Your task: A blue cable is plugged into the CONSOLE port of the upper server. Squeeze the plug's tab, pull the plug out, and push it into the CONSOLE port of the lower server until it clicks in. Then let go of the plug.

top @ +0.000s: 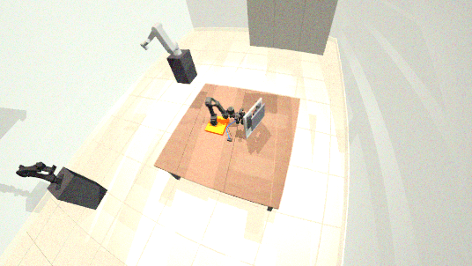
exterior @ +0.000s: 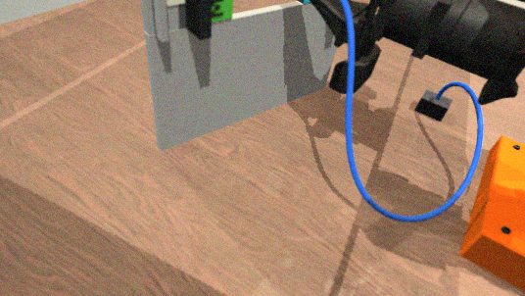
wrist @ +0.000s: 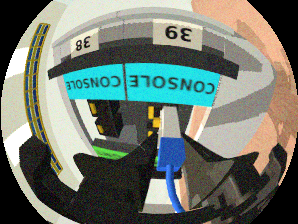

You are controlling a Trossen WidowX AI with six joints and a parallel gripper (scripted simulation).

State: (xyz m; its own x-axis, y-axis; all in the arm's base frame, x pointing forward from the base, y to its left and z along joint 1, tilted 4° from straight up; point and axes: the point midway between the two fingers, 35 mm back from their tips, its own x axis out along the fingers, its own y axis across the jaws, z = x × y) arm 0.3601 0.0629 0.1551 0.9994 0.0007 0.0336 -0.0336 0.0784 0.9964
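My gripper tip is right at the plug. From my gripper tip the other things lie so: black anchor block 170 mm behind, 180 mm to the right, 180 mm below.
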